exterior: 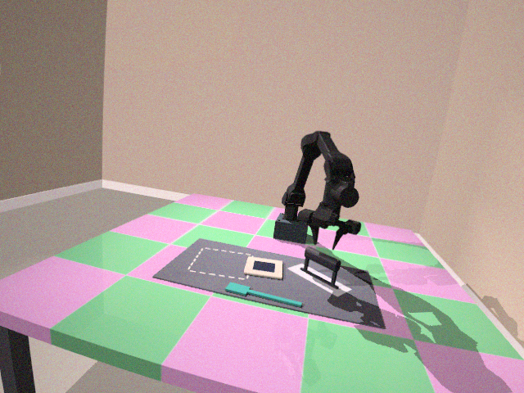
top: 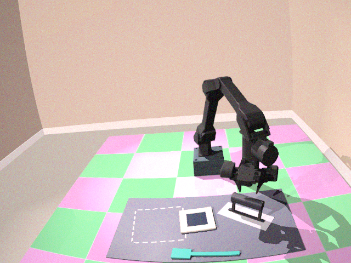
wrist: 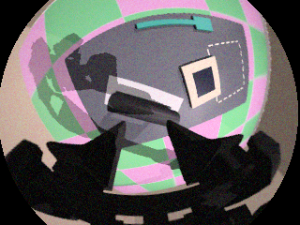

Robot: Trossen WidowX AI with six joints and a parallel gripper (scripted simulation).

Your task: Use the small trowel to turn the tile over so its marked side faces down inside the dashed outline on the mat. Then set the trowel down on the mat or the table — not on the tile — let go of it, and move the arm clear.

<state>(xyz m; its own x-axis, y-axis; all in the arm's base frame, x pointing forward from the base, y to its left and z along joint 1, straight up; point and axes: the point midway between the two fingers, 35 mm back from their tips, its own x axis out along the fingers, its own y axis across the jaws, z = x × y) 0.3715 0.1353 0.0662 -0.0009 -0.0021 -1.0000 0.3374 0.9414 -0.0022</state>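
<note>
The trowel lies 70 mm below my gripper tip, 20 mm to the right of it and 10 mm behind it. Round my gripper tip: teal flat tool 170 mm to the right, 170 mm ahead, 110 mm below; then grey mat 150 mm to the right, 130 mm below, 30 mm ahead; then tile 180 mm to the right, 100 mm below.
</note>
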